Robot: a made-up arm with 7 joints.
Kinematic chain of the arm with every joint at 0, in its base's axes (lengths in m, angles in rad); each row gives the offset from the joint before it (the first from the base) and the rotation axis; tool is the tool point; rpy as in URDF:
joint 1: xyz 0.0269 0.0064 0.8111 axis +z
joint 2: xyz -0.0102 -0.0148 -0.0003 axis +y
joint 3: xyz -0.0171 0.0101 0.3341 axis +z
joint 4: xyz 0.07 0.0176 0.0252 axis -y
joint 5: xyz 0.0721 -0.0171 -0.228 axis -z
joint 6: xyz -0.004 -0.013 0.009 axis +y
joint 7: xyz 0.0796 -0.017 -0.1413 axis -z
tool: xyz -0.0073 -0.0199 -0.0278 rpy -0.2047 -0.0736 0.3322
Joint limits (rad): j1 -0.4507..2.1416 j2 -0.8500..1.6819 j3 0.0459..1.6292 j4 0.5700..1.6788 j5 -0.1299..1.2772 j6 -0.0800..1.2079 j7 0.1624..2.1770
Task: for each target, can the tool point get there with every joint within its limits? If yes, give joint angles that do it. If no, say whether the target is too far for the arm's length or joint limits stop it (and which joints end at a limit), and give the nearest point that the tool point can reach.
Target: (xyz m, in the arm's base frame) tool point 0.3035 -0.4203 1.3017
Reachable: no: joint limits stop it (at a limit: joint 1, joint 3, joint 4, joint 6, joint 7) | nearest point 0.3731 -0.2454 1.2867 | short by 0.189 m
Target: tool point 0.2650 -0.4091 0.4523
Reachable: no: joint limits stop it (at a limit: joint 1, joint 3, joint 6, joint 7) | nearest point 0.3487 -0.2331 0.4534 | short by 0.195 m
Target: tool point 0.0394 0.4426 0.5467
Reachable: yes | joints 1.1013 1.1421 0.4792 1.0251 0.2055 0.0418 1.8700
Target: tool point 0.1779 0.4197 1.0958
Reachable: yes | joints 0.3886 0.0745 0.8375 1.4853 0.3961 0.8009 0.7855
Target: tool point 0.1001 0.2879 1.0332
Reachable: yes | joints 0.3869 -0.4784 0.5497 0.8314 0.9984 0.7640 1.8789
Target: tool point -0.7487 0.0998 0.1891
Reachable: no: too far | nearest point -0.4845 0.1816 0.4531 | short by 0.382 m
